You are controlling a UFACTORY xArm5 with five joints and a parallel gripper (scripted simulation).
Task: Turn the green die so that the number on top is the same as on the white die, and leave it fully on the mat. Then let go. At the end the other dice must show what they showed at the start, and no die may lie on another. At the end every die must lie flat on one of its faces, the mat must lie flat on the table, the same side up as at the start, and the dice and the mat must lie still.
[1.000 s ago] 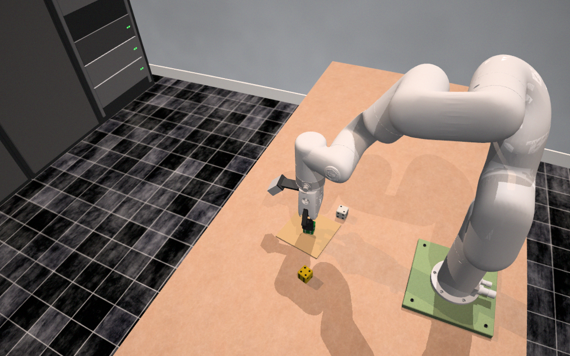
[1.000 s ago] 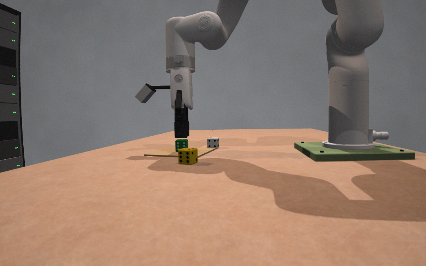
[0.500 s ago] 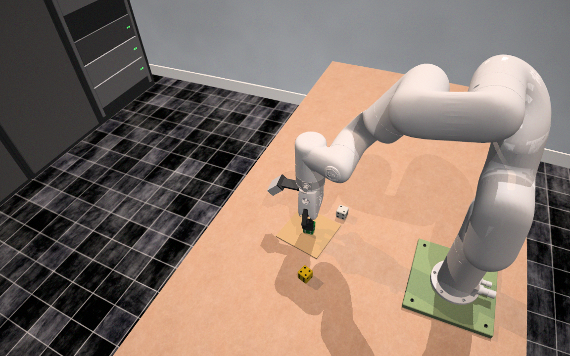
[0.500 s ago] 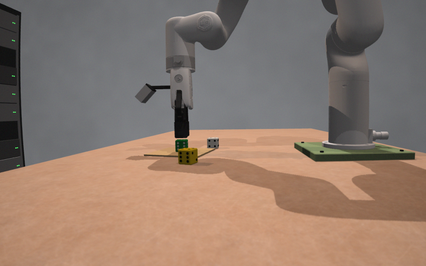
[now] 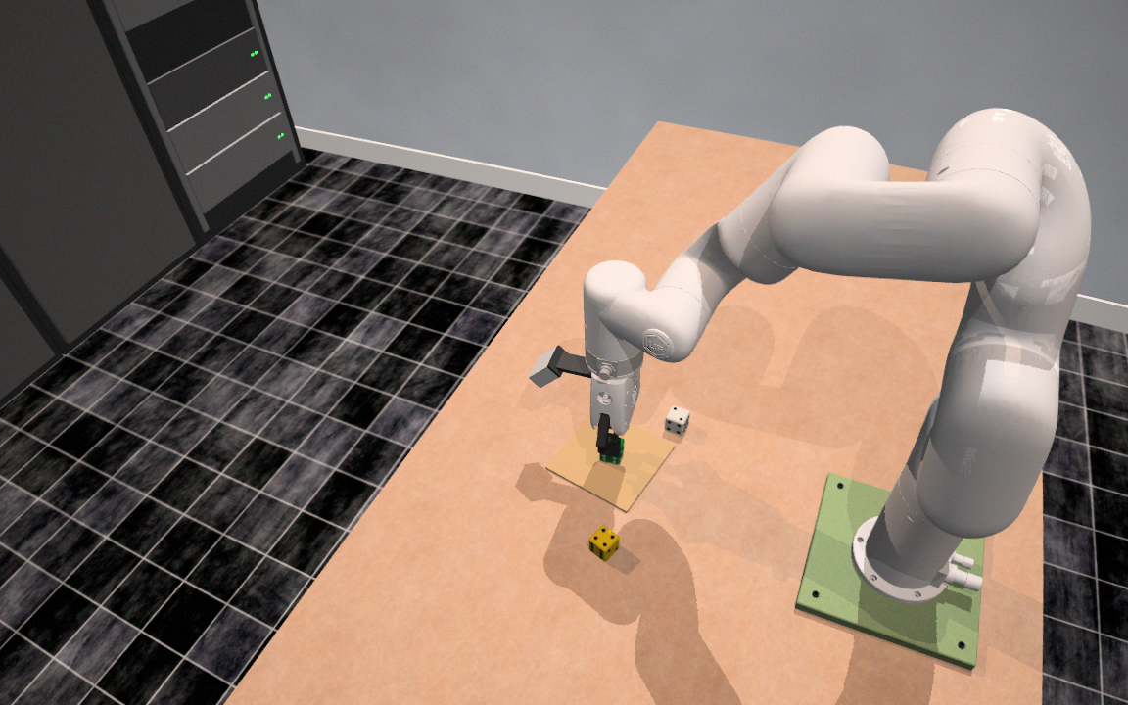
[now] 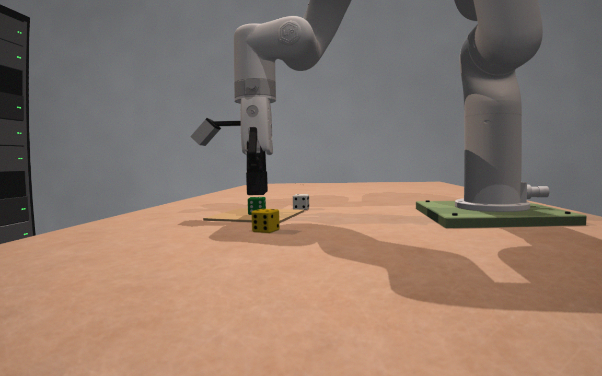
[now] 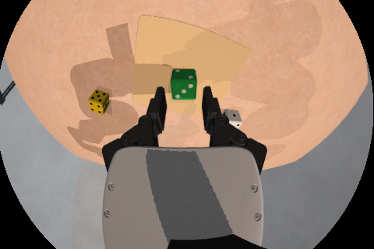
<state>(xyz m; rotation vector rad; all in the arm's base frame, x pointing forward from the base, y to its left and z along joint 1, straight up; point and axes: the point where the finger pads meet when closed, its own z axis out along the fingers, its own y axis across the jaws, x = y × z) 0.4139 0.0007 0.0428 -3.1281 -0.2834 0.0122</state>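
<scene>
Right now my hand is 4 cm above the green die. Also, from my hand: tan mat 6 cm below; white die 10 cm to the right, 6 cm behind, 4 cm below; yellow die 14 cm to the left, 5 cm behind, 4 cm below.
</scene>
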